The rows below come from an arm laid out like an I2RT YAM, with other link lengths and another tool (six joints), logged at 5 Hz.
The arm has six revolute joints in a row. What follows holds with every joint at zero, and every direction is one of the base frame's. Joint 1 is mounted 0.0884 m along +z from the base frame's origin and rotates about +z. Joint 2 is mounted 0.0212 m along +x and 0.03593 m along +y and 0.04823 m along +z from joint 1 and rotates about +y. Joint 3 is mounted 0.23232 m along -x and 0.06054 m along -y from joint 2 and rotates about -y. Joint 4 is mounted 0.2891 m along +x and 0.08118 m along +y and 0.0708 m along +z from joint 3 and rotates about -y. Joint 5 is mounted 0.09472 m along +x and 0.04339 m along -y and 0.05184 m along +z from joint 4 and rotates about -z. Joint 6 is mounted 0.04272 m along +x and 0.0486 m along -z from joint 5 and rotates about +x. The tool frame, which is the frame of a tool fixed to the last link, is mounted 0.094 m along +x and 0.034 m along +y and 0.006 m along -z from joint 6; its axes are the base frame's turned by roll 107.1, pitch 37.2 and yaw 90 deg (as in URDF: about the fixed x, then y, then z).
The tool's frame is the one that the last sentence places.
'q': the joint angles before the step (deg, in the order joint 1, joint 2, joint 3, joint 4, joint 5, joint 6). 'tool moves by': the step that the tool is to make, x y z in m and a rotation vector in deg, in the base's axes. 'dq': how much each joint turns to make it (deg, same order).
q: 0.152 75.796 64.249 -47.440 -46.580 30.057
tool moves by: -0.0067 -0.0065 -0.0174 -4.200 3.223 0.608
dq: -0.473 1.660 1.151 -5.632 3.210 -4.134
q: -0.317 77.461 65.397 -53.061 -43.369 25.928
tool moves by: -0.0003 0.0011 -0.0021 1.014 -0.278 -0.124
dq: 0.009 -0.543 -1.413 1.673 -0.862 0.767
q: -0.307 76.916 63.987 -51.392 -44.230 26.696
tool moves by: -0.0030 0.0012 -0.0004 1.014 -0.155 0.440
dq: -0.043 -0.636 -1.050 0.569 -1.124 0.009
